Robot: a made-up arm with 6 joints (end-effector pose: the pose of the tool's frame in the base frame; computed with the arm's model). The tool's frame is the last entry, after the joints. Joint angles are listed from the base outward.
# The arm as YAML. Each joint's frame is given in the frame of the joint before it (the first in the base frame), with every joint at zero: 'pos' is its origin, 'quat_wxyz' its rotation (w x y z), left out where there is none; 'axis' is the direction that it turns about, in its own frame. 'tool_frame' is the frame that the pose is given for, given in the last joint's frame.
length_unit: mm
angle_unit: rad
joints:
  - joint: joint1
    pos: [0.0, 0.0, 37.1]
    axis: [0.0, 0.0, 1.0]
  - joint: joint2
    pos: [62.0, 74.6, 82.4]
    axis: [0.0, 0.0, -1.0]
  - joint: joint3
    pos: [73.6, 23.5, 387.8]
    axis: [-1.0, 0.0, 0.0]
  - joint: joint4
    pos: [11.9, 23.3, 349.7]
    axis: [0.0, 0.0, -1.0]
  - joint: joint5
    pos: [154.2, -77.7, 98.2]
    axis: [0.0, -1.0, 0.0]
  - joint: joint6
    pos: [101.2, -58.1, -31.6]
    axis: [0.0, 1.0, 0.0]
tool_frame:
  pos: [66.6, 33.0, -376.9]
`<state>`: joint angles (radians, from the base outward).
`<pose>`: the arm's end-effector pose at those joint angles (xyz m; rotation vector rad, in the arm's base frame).
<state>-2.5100 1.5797 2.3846 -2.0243 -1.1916 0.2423</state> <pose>-0.3727 -0.0322 0.4217 2.6934 0.5456 1.0971</pose>
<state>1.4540 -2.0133 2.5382 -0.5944 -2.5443 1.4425</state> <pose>-0.3193 -0.3816 -0.1403 -0.3916 0.5508 -0.4646</pose>
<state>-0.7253 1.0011 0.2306 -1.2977 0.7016 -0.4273</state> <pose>0.7231 -0.4400 0.7494 -0.2473 -0.8794 -0.3643</pose>
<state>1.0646 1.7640 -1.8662 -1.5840 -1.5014 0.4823</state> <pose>-0.1006 -0.2849 0.1725 -0.0628 0.1045 0.8658</pose>
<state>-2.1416 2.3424 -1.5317 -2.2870 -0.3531 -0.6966</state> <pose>0.0668 -0.2048 0.9225 -1.9992 0.2818 -1.3393</pose>
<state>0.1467 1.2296 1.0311 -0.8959 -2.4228 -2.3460</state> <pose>0.2099 -0.0872 0.4914 -0.5634 0.9373 -0.1929</pose>
